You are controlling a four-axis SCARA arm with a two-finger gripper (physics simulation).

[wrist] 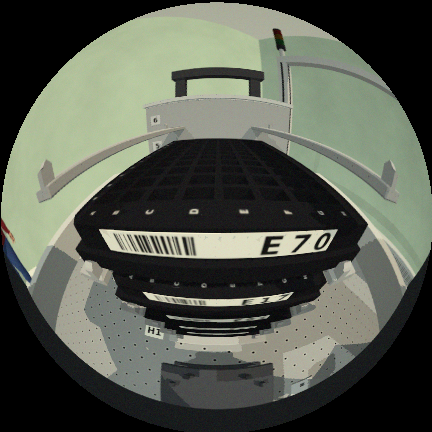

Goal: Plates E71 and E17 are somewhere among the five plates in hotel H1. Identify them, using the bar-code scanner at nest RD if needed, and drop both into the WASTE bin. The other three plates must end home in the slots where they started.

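Frame: origin at the arm's base, x ahead, y left, z up, level; millimetres.
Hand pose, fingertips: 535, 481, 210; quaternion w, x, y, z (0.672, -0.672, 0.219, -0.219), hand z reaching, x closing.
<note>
After its pixels a point has its place, as x, y, z.
Plate E70 [215,265], black with a white bar-code label, fills the middle of the wrist view, in the upper part of hotel H1 [220,117] {562, 512, 256}, at the tag 5. Plate E17 [260,288] {497, 406, 207} sits directly below it. Several more plates [217,325] {484, 410, 170} lie stacked under E17; their labels are too foreshortened to read, so I cannot tell which is E71. My gripper [216,176] {535, 481, 210} is open; its grey fingers reach in along both sides of the stack, and their tips are hidden behind E70. The WASTE bin does not show.
Two empty rails [112,152] [327,150] of slot 6 stick out above E70. A dark flat block [215,387] {442, 356, 73} lies in front of the hotel, beside the perforated deck [95,352] {259, 461, 13}. A signal light [279,40] {1009, 694, 736} stands behind at the right. Something red and blue [14,257] shows at the left edge.
</note>
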